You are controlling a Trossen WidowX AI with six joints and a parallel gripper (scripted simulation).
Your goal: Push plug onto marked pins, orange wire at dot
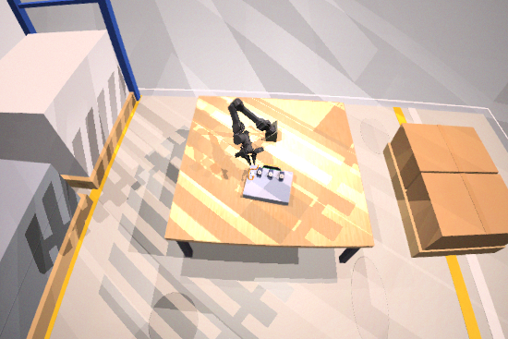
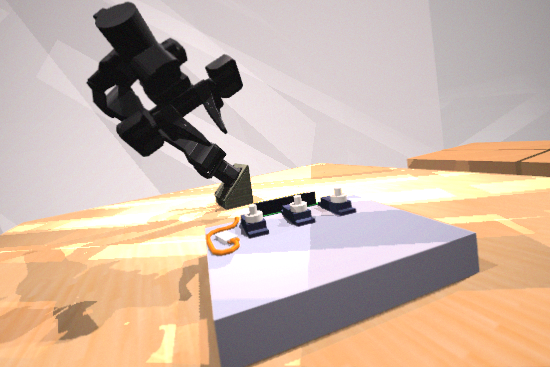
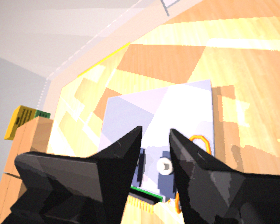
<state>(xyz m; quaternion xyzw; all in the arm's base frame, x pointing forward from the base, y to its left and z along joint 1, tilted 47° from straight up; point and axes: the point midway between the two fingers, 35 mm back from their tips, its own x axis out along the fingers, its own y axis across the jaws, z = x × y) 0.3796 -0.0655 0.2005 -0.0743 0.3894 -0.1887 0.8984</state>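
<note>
Now: gripper tip 70 mm past the black pin strip, 140 mm to the right of it and 130 mm above it. Round my gripper tip: pale grey holder: 80 mm ahead, 100 mm to the left, 170 mm below.
</note>
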